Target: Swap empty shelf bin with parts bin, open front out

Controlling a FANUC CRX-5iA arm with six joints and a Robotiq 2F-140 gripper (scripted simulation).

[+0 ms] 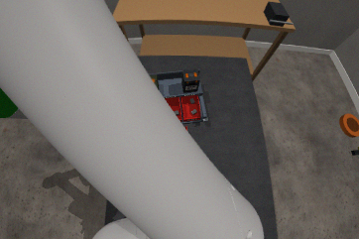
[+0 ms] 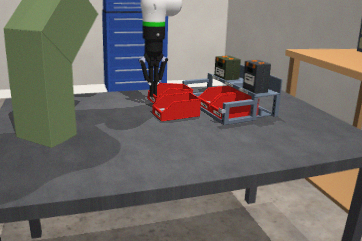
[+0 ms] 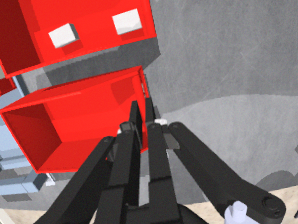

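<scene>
The part lies 10 cm ahead of my hand, 10 cm to the right of it and 7 cm below it. Also, from my hand: grey shelf (31 cm ahead, 7 cm to the right, 1 cm below); dark box (40 cm ahead, 17 cm to the right, 8 cm above).
</scene>
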